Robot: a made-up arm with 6 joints. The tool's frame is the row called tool. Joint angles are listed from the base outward.
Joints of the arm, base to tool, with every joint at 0 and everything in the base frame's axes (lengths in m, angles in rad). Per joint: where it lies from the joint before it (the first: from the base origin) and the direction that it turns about. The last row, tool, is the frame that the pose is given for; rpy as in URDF.
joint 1: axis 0 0 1 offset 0.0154 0.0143 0.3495
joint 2: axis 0 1 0 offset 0.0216 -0.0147 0.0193
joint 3: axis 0 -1 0 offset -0.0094 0.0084 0.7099
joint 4: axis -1 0 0 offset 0.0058 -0.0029 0.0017
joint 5: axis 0 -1 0 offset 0.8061 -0.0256 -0.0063
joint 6: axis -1 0 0 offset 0.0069 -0.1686 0.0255
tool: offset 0.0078 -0.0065 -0.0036 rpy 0 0 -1.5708
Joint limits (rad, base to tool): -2.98..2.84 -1.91..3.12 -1.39..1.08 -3.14..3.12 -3..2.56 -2.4..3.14
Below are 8 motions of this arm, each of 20 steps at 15 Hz.
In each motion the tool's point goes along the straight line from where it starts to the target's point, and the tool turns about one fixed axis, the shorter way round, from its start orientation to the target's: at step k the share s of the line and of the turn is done. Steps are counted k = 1, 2, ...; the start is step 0. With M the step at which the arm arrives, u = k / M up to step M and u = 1 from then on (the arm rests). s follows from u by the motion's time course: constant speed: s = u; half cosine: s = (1 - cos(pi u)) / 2; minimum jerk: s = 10 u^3 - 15 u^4 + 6 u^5.
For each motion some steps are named. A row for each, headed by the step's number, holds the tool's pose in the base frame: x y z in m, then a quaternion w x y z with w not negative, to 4 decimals.
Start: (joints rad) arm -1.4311 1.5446 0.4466 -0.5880 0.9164 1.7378
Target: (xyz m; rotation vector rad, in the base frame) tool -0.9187 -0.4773 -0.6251 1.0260 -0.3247 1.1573
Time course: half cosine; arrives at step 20
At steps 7, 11, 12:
7: -0.2712 -0.8703 -0.4254 0.2402 0.6261 -0.1944 0.7159
11: -0.5431 -0.7053 -0.5092 0.4515 0.5768 -0.1803 0.6564
12: -0.6110 -0.6641 -0.5302 0.5011 0.5598 -0.1753 0.6362

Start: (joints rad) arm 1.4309 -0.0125 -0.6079 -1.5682 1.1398 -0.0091
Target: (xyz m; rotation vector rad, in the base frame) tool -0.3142 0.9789 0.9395 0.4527 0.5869 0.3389
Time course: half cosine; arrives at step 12
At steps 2, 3, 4, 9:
2: 0.0891 0.5861 0.4979 0.6766 0.2294 0.4435 -0.5412
3: 0.0548 0.6196 0.5355 0.7165 0.2343 0.4398 -0.4882
4: 0.0100 0.6631 0.5845 0.7637 0.2392 0.4320 -0.4159
9: -0.2509 0.9172 0.8702 0.9156 0.2312 0.3252 0.0492

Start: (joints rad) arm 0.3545 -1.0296 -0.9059 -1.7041 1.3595 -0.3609
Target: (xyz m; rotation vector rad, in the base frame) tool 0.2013 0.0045 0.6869 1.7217 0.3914 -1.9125
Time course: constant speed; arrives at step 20
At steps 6, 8, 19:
6: 0.2158 0.0687 0.6463 0.1536 0.7734 0.2368 -0.5676
8: 0.2137 0.0595 0.6521 0.1704 0.7566 0.2244 -0.5900
19: 0.2023 0.0091 0.6840 0.2585 0.6487 0.1519 -0.6995

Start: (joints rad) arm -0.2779 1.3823 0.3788 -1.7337 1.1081 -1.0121
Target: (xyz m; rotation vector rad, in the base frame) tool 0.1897 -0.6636 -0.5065 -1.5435 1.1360 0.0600
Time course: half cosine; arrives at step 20
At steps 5, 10, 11, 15, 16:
5: 0.8518 -0.3095 -0.3039 0.2942 -0.7590 -0.0117 0.5807
10: 0.5776 -0.4562 -0.3878 0.4483 -0.7808 0.2139 0.3791
11: 0.5169 -0.4886 -0.4064 0.4759 -0.7733 0.2613 0.3276
15: 0.3033 -0.6029 -0.4717 0.5505 -0.7122 0.4146 0.1336
16: 0.2638 -0.6240 -0.4838 0.5601 -0.6952 0.4401 0.0962

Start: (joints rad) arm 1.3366 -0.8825 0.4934 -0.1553 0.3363 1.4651
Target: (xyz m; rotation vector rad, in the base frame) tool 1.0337 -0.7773 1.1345 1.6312 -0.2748 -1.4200
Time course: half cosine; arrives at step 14
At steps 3, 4, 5, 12, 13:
3: 0.2309 -0.4393 1.5601 0.4738 0.5542 -0.4177 -0.5422
4: 0.3022 -0.4694 1.5223 0.4749 0.5665 -0.3919 -0.5478
5: 0.3877 -0.5053 1.4770 0.4756 0.5806 -0.3605 -0.5538
12: 0.9891 -0.7585 1.1582 0.4644 0.6591 -0.1294 -0.5772
13: 1.0224 -0.7725 1.1405 0.4630 0.6624 -0.1162 -0.5774

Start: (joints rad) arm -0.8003 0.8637 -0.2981 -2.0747 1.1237 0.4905
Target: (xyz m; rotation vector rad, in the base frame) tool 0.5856 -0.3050 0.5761 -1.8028 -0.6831 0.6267
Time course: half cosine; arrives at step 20
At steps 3, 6, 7, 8, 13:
3: 0.5587 -0.4324 0.0639 0.4969 -0.1732 -0.2755 0.8045
6: 0.5630 -0.4120 0.1460 0.5265 -0.2858 -0.2906 0.7461
7: 0.5649 -0.4030 0.1823 0.5368 -0.3340 -0.2958 0.7161
8: 0.5669 -0.3932 0.2215 0.5458 -0.3850 -0.3002 0.6810
13: 0.5778 -0.3418 0.4282 0.5576 -0.6240 -0.3037 0.4556

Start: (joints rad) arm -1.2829 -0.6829 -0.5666 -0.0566 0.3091 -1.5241
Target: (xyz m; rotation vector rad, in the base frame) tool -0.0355 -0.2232 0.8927 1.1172 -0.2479 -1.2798
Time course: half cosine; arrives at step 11
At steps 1, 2, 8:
1: -0.0684 -0.4035 1.0132 0.2501 0.7070 -0.0545 -0.6592
2: -0.0664 -0.3926 1.0059 0.2770 0.6982 -0.0583 -0.6576
8: -0.0413 -0.2550 0.9139 0.5908 0.5399 -0.1011 -0.5909

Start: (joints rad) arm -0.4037 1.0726 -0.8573 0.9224 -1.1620 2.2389
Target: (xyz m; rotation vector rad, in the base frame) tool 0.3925 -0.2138 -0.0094 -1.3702 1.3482 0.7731
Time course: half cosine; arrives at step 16
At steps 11, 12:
11: 0.3963 -0.2322 -0.0364 0.5403 -0.5313 0.4734 0.4491
12: 0.3950 -0.2259 -0.0272 0.5314 -0.5458 0.5044 0.4066

